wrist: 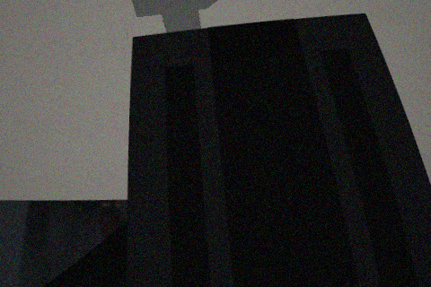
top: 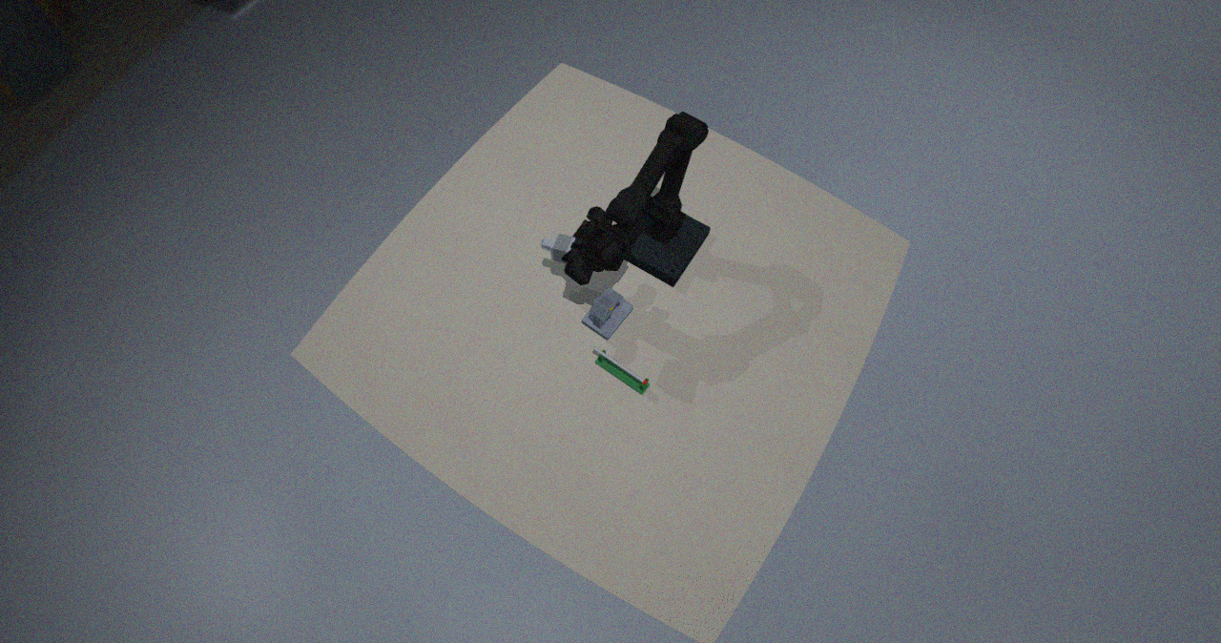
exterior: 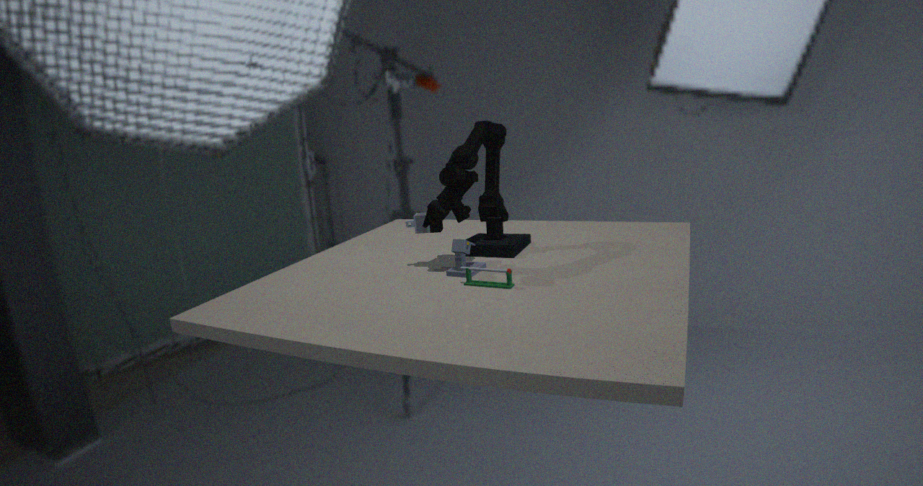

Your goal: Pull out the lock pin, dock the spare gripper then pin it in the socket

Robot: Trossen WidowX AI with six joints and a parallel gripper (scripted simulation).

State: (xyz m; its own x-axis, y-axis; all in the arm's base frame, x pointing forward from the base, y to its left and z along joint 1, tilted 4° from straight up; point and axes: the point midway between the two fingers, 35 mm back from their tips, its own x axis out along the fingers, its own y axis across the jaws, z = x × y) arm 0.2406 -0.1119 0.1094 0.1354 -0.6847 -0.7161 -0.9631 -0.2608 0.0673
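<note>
Now: gripper tip 140 mm to the right of the grey mount, 80 mm above it and 40 mm short of it. Also, from my gripper tip: green rack 260 mm to the left, 140 mm ahead, 110 mm below; then spare gripper 10 mm above.
</note>
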